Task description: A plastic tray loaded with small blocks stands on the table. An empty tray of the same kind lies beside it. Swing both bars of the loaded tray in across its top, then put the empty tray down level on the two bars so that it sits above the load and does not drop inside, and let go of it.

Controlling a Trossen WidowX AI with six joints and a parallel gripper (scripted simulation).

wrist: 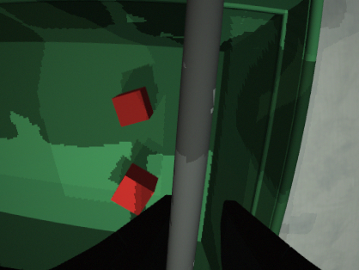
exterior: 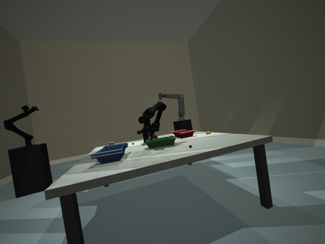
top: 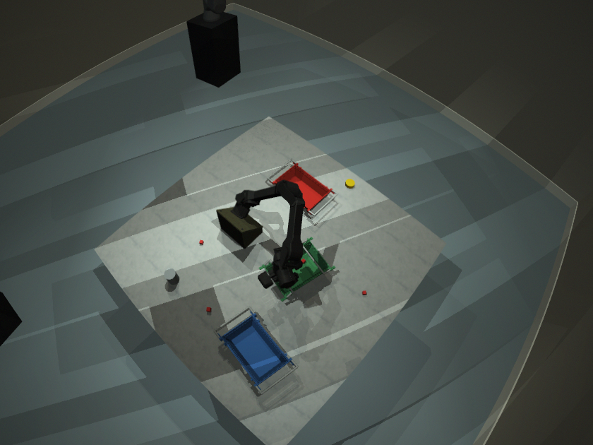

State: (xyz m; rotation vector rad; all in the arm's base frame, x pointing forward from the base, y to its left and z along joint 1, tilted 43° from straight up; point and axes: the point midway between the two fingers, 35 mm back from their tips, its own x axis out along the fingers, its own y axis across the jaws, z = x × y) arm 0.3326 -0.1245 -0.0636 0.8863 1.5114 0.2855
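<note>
My gripper tip is 20 cm past the red tray, 46 cm to the right of it and 1 cm above it. Round my gripper tip: yellow disc (2 cm behind, 66 cm to the left, 5 cm below); then grey cylinder (40 cm behind, 28 cm to the right, 2 cm below).
</note>
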